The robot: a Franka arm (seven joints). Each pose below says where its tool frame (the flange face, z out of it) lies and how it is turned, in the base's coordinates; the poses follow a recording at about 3 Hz.
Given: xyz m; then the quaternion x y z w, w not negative.
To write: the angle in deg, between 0 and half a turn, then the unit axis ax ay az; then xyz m. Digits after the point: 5 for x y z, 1 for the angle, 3 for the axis.
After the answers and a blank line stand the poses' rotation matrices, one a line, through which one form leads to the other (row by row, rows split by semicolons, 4 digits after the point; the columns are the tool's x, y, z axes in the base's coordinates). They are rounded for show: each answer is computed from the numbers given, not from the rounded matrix.
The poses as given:
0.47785, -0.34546, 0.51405, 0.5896, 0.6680, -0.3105, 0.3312
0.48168, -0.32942, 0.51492, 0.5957, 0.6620, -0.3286, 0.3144
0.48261, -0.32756, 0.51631, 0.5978, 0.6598, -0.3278, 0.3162
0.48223, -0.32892, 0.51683, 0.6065, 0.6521, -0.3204, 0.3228
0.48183, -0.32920, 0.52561, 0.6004, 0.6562, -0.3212, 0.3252
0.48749, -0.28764, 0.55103, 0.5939, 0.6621, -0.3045, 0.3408
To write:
141.3, 0.625, 0.708, -0.329, 0.47785, -0.34546, 0.51405
143.3, 0.628, 0.697, -0.346, 0.48168, -0.32942, 0.51492
143.1, 0.630, 0.695, -0.346, 0.48261, -0.32756, 0.51631
142.3, 0.641, 0.689, -0.339, 0.48223, -0.32892, 0.51683
142.0, 0.635, 0.694, -0.340, 0.48183, -0.32920, 0.52561
140.1, 0.632, 0.704, -0.324, 0.48749, -0.28764, 0.55103

-0.0853 0.9934 0.0763; 0.5821 0.1119 -0.8054; -0.8087 -0.0243 -0.5878
-0.0925 0.9954 0.0248; 0.5821 0.0743 -0.8097; -0.8078 -0.0605 -0.5863
-0.0854 0.9960 0.0253; 0.5815 0.0705 -0.8105; -0.8091 -0.0545 -0.5852
-0.0559 0.9979 0.0324; 0.5842 0.0589 -0.8095; -0.8097 -0.0263 -0.5863
-0.0675 0.9969 0.0411; 0.5791 0.0727 -0.8120; -0.8125 -0.0310 -0.5822
-0.0622 0.9940 0.0896; 0.5789 0.1091 -0.8081; -0.8130 0.0016 -0.5823

